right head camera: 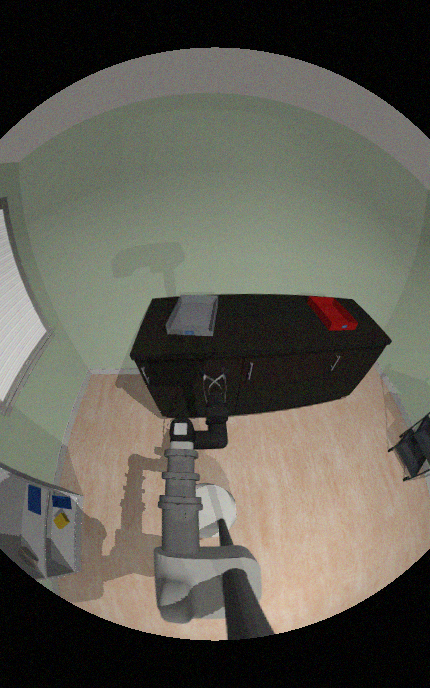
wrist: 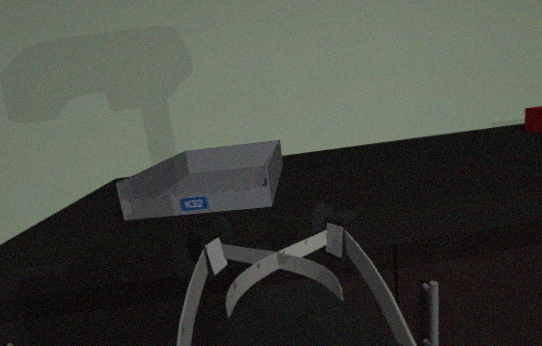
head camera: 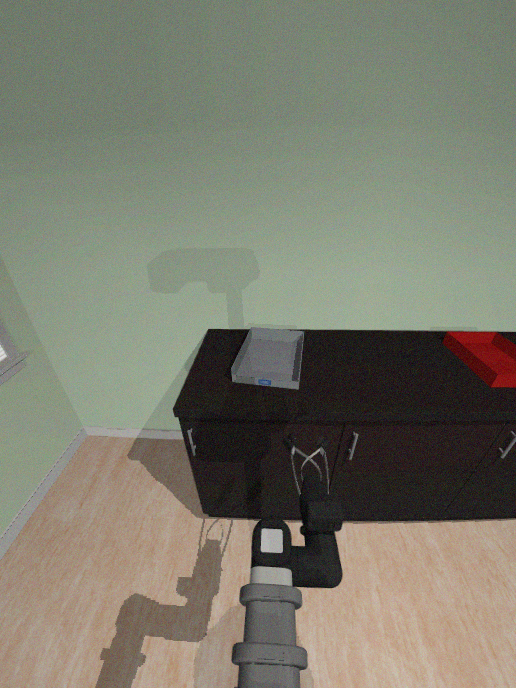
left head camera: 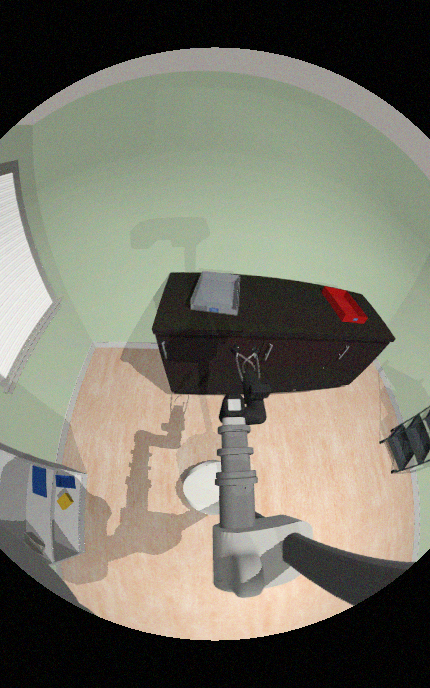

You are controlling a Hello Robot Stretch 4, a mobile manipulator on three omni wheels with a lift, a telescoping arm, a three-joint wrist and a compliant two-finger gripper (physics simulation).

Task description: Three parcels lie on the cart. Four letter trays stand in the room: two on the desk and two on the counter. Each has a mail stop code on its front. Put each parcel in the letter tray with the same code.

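Places are measured from the robot's base along level axes (x ahead, y left, z up), in centimetres.
Where they show: gripper, fingertip midpoint: (right head camera: 213,367) (wrist: 272,227) (head camera: 305,436) (left head camera: 243,345); robot's base, origin of the base link: (right head camera: 206,509) (left head camera: 212,486).
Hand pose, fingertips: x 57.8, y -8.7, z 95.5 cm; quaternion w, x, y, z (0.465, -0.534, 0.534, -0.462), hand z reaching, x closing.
Things, the pixels of their top centre, and the offset from my fingertips. Level surfaces: height alone.
- grey letter tray, middle of its top: (wrist: 215,157) (head camera: 271,347) (right head camera: 193,307) (left head camera: 217,285) dy +9.8, dx +46.5, dz -0.7 cm
- dark counter, its level: dz -7.2 cm
- red letter tray, middle of its top: (head camera: 497,350) (right head camera: 332,308) (left head camera: 345,300) dy -86.7, dx +47.7, dz -0.9 cm
- yellow block, middle of its top: (left head camera: 63,500) (right head camera: 59,520) dy +126.8, dx -95.1, dz -83.7 cm
A grey letter tray (head camera: 270,355) (left head camera: 216,291) (right head camera: 194,312) (wrist: 225,180) stands near the left end of the dark counter (head camera: 377,389) (left head camera: 283,314) (right head camera: 263,324) (wrist: 400,185). Its blue front label reads K32 in the wrist view, and its visible inside holds no parcel. A red letter tray (head camera: 494,358) (left head camera: 344,305) (right head camera: 332,313) (wrist: 534,120) stands further right; its label is too small to read. My gripper (head camera: 306,444) (left head camera: 245,350) (right head camera: 214,374) (wrist: 272,227) is open and empty, in front of the counter and right of the grey tray. No parcels can be made out.
Part of the dark cart (left head camera: 418,432) (right head camera: 411,455) shows at the right edge. A pale unit (left head camera: 68,530) (right head camera: 63,553) with blue patches and a yellow block (left head camera: 64,500) (right head camera: 61,520) stands at the lower left. A window is on the left wall.
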